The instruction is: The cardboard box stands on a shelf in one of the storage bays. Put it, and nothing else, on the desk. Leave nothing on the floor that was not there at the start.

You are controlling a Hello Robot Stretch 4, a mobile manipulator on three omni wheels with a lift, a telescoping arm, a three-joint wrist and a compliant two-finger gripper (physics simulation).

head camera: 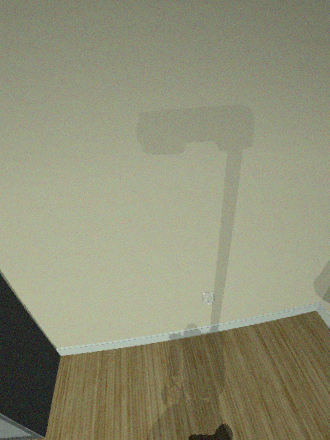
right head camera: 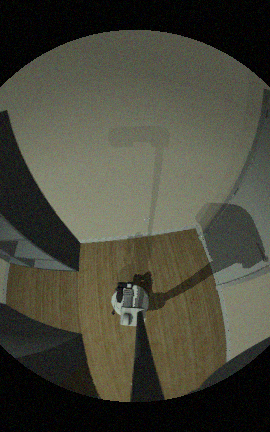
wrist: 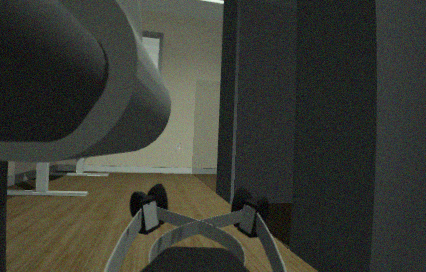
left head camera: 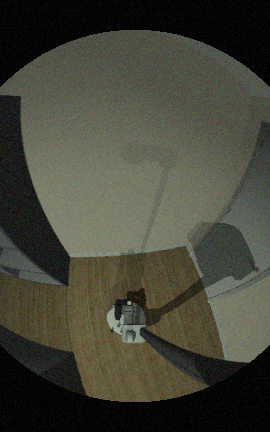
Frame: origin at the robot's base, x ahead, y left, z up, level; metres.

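Where they show: gripper, between the fingertips: point(right head camera: 117, 315) point(wrist: 200, 201) point(left head camera: 116, 333).
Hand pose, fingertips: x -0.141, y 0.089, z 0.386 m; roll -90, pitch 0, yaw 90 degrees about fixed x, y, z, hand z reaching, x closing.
Note:
After its pixels a point has its place.
The cardboard box does not show in these views. In the wrist view my gripper point(wrist: 200, 201) @[x -0.141, y 0.089, z 0.386 m] is open, with its two dark fingertips wide apart and nothing between them. White T-shaped legs point(wrist: 42, 177) @[x -1.975, y -1.158, z 0.114 m], which look like those of a desk, stand at the left of the wrist view, beyond my gripper. The desk top cannot be made out.
A tall dark panel point(head camera: 22, 350) @[x 0.559, y 0.819, z 0.431 m] point(left head camera: 30, 200) @[x 0.640, y 0.834, z 1.074 m] point(right head camera: 40, 200) @[x 0.665, y 0.839, z 0.983 m] stands at the left of the head views, with pale shelves beside it. Dark upright panels point(wrist: 332, 125) @[x -0.806, y 0.557, z 0.524 m] stand close at the right in the wrist view. A plain wall point(head camera: 100, 225) @[x 0.847, y 0.345, z 0.993 m] is ahead.

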